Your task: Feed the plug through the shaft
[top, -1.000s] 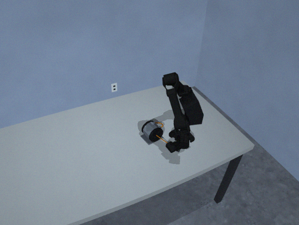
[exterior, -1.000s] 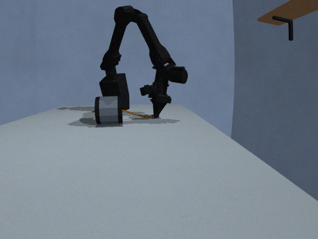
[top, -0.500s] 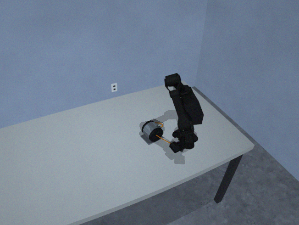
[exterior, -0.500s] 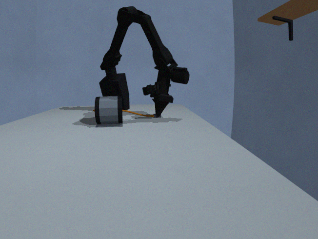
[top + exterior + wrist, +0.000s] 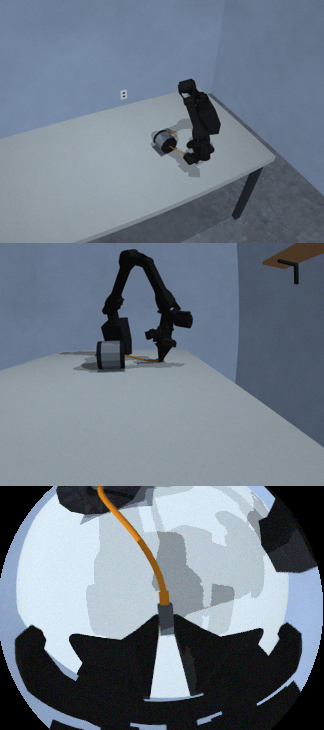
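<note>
The plug is 30 mm below my hand and 10 mm to the right of it.
</note>
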